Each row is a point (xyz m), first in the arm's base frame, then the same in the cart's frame.
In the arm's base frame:
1: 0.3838 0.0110 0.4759
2: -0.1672 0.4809 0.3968
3: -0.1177 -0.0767 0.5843
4: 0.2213 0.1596 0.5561
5: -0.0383 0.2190 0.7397
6: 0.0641 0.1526 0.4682
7: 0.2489 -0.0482 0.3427
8: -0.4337 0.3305 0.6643
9: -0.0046 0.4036 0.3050
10: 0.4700 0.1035 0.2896
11: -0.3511 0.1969 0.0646
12: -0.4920 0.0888 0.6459
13: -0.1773 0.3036 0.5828
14: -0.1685 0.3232 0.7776
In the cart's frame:
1: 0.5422 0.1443 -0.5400
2: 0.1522 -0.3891 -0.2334
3: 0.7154 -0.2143 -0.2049
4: 0.4302 0.0421 -0.3614
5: 0.4329 -0.0812 -0.0623
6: 0.4493 -0.1370 -0.3542
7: 0.6036 -0.0373 -0.5919
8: 0.3722 -0.4609 0.1008
9: 0.1928 -0.2971 -0.4087
10: 0.4157 0.1114 -0.7233
11: 0.4167 -0.7058 -0.4669
12: 0.6157 -0.5058 0.0715
13: 0.3508 -0.2873 -0.1054
14: 0.3544 -0.1764 0.0561

